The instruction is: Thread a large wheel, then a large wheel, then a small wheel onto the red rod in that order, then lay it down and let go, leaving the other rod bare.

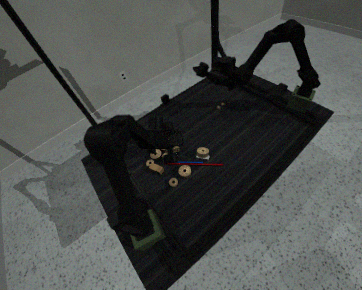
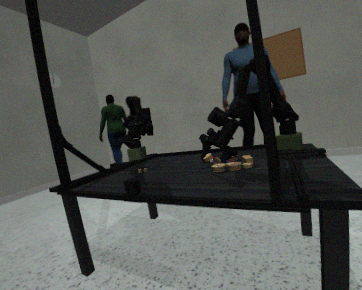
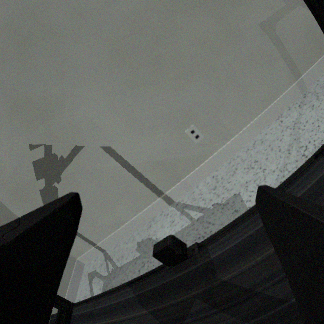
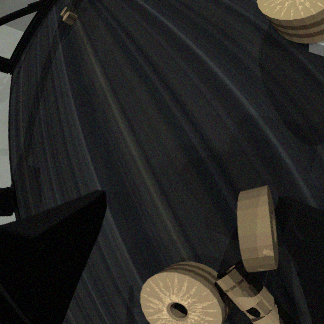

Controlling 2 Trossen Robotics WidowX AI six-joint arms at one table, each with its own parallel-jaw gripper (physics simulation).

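Places are measured from the left arm's base along level axes (x ahead, y left, z up), in metres.
Pixels of known places: left gripper, fingertip midpoint: (image 2: 123, 133) (image 3: 169, 199); right gripper, fingertip midpoint: (image 2: 209, 162) (image 4: 195, 203); left arm's base, link origin: (image 1: 304, 92) (image 2: 136, 148); right arm's base, link origin: (image 1: 143, 228) (image 2: 288, 134).
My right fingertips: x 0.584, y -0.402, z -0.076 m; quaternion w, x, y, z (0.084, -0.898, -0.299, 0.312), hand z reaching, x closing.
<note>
For each thing: its top centre in the pictures, then the offset to it from my right fingertips. "*": a spot on its surface instead. Level surfaces: height alone.
- red rod, surface spot: (image 1: 214, 164) * dx -0.009, dy +0.210, dz -0.017 m
- shorter-looking blue rod, top centre: (image 1: 183, 161) dx +0.060, dy +0.083, dz -0.016 m
- small wheel, top centre: (image 1: 173, 181) dx +0.166, dy +0.111, dz -0.012 m
- white block, surface spot: (image 1: 203, 157) * dx -0.006, dy +0.153, dz -0.003 m
- flat-faced wheel, top centre: (image 4: 176, 311) (image 2: 218, 165) dx +0.042, dy -0.056, dz -0.005 m
- dark table, surface height: dz -0.025 m
The red rod (image 1: 214, 164) and the shorter-looking blue rod (image 1: 192, 162) lie side by side; their left ends are near the right gripper, and I cannot tell whether wheels are on those ends. A large wheel (image 1: 184, 174) lies flat in front of them, with a small wheel (image 1: 173, 185) beside it. Another large wheel (image 1: 202, 149) (image 4: 295, 12) rests on a white block (image 1: 203, 157). My right gripper (image 4: 195, 203) is open, low over the wheel cluster; a wheel (image 4: 255, 230) stands on edge by one finger. Below is a flat-faced wheel (image 4: 155, 295). My left gripper (image 3: 169, 199) is open and empty, far from the wheels.
More wooden wheels (image 1: 155, 154) (image 1: 156, 169) lie close together left of the rods. Two tiny wooden pieces (image 1: 219, 107) (image 2: 142, 170) lie far off on the dark table (image 1: 260, 150) (image 2: 165, 187). A dark block (image 3: 170, 250) sits at the table's edge. Black frame posts (image 2: 45, 95) rise at the table.
</note>
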